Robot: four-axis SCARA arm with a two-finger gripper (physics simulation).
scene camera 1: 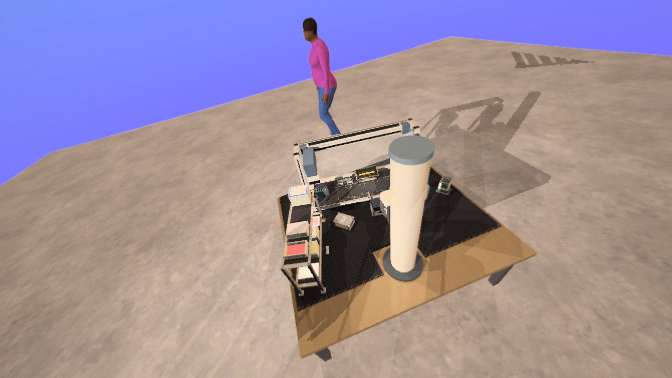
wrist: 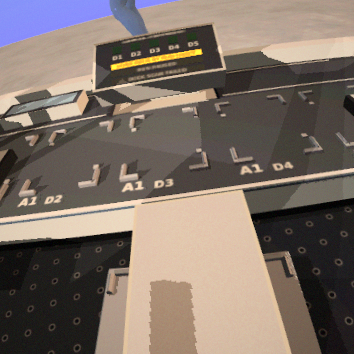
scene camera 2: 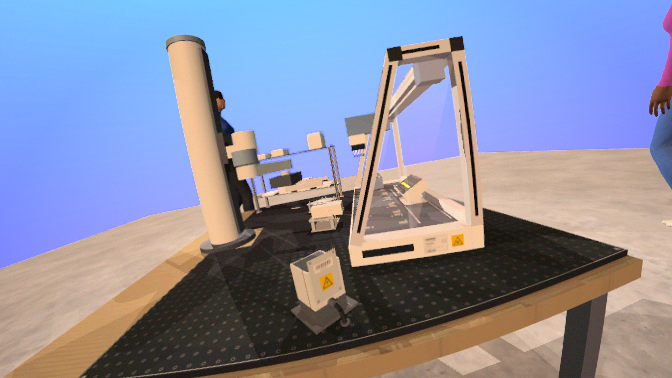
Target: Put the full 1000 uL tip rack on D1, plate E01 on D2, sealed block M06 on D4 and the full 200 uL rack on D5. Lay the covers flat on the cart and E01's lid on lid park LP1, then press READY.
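Note:
My gripper (wrist: 170,105) is open and empty, its dark fingertips at the left and right edges of the wrist view. The deck (scene camera 1: 350,192) (wrist: 165,145) shows bare nests marked D2, D3 and D4. The display (wrist: 159,60) (scene camera 1: 366,173) has dark lamps D1 to D5, a yellow bar and the words RUN PAUSED and DECK SCAN FAILED. The cart (scene camera 2: 334,172) holds a white box with a blue edge (scene camera 1: 299,194), a red-topped item (scene camera 1: 296,249), a pale box (scene camera 1: 298,230) and yellow items on its lower level. Which are the racks, E01 and M06 cannot be told. LP1 is not readable.
A pale box (scene camera 1: 344,220) (scene camera 2: 326,207) stands between cart and deck. A pale flat-topped part (wrist: 192,240) spans the lower wrist view above a bracketed stand. The arm column (scene camera 1: 410,215) (scene camera 2: 200,140), frame (scene camera 2: 470,150) and small cabled box (scene camera 2: 320,280) stand around. Two people are nearby.

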